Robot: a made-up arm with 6 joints. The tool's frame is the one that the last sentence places.
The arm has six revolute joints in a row. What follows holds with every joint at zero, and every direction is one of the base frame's. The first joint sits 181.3 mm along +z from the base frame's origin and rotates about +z. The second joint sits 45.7 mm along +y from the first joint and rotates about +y. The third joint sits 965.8 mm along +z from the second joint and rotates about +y. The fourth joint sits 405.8 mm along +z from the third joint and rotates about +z. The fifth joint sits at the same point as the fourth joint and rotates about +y. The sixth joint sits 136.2 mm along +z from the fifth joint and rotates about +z. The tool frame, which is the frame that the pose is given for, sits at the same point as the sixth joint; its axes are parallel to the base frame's.
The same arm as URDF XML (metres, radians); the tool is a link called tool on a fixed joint. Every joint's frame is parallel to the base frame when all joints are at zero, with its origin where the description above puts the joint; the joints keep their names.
<robot name="arm">
  <joint name="joint 1" type="continuous">
    <parent link="base_link"/>
    <child link="link1"/>
    <origin xyz="0 0 0.1813"/>
    <axis xyz="0 0 1"/>
  </joint>
  <joint name="joint 2" type="continuous">
    <parent link="link1"/>
    <child link="link2"/>
    <origin xyz="0 0.0457 0"/>
    <axis xyz="0 1 0"/>
  </joint>
  <joint name="joint 3" type="continuous">
    <parent link="link2"/>
    <child link="link3"/>
    <origin xyz="0 0 0.9658"/>
    <axis xyz="0 1 0"/>
  </joint>
  <joint name="joint 4" type="continuous">
    <parent link="link3"/>
    <child link="link4"/>
    <origin xyz="0 0 0.4058"/>
    <axis xyz="0 0 1"/>
  </joint>
  <joint name="joint 5" type="continuous">
    <parent link="link4"/>
    <child link="link5"/>
    <origin xyz="0 0 0"/>
    <axis xyz="0 1 0"/>
  </joint>
  <joint name="joint 6" type="continuous">
    <parent link="link5"/>
    <child link="link6"/>
    <origin xyz="0 0 0.1362"/>
    <axis xyz="0 0 1"/>
  </joint>
  <joint name="tool_joint" type="fixed">
    <parent link="link6"/>
    <child link="tool"/>
    <origin xyz="0 0 0"/>
  </joint>
  <link name="base_link"/>
  <link name="link1"/>
  <link name="link2"/>
  <link name="link3"/>
  <link name="link4"/>
  <link name="link5"/>
  <link name="link6"/>
  <link name="tool"/>
</robot>

